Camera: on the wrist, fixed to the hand. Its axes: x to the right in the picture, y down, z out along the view.
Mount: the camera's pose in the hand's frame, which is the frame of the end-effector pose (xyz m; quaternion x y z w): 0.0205 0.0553 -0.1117 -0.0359 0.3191 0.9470 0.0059
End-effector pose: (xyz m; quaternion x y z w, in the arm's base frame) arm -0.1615 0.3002 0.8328 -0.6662 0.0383 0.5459 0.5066
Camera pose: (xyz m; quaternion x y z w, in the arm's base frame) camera -0.1098 0.2037 0.7699 0.1601 -0.7732 -0.2718 0.5501
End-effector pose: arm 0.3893 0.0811 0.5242 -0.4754 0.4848 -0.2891 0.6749
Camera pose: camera 0.2890 0.0444 0.4567 0.5243 0.6788 0.5031 0.1060
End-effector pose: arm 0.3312 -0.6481 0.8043 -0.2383 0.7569 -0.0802 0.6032
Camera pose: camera 0.2071 -0.6277 0.7927 -0.7193 -0.4255 -0.5219 0.1706
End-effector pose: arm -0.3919 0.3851 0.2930 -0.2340 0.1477 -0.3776 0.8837
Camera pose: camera -0.3940 0.3697 0.1676 0.2273 0.5180 0.7653 0.3073
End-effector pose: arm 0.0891 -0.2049 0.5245 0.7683 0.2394 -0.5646 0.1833
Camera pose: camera 0.2131 -0.1852 0.5385 0.4048 -0.6474 0.4240 0.4870
